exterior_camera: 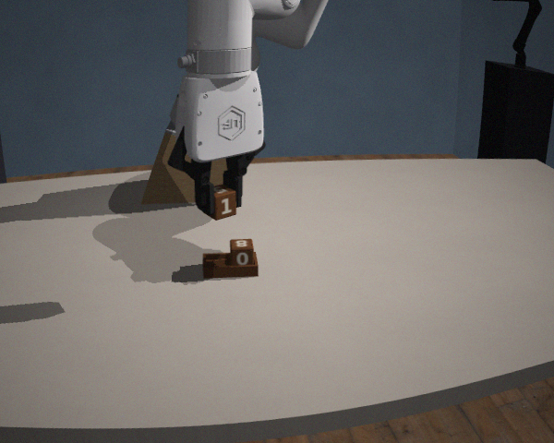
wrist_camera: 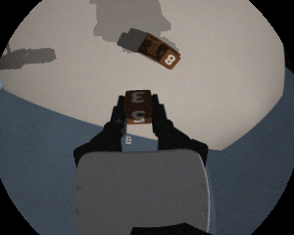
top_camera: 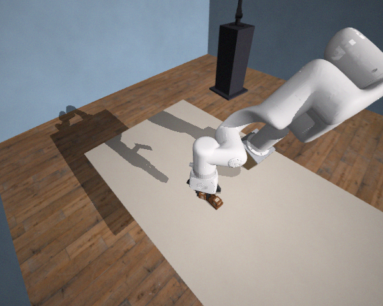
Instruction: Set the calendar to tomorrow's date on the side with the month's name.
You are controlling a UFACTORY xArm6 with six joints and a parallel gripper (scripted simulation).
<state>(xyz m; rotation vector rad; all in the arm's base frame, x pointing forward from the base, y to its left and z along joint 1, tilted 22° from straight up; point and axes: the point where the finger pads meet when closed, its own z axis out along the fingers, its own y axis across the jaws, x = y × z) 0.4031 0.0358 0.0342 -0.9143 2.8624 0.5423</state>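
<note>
Now: hand 60 mm past the brown cube, 30 mm to the right of it and 120 mm above it. The rest, counted from my hand: brown calendar tray: 60 mm behind, 10 mm to the left, 130 mm below; brown digit cube: 10 mm below.
</note>
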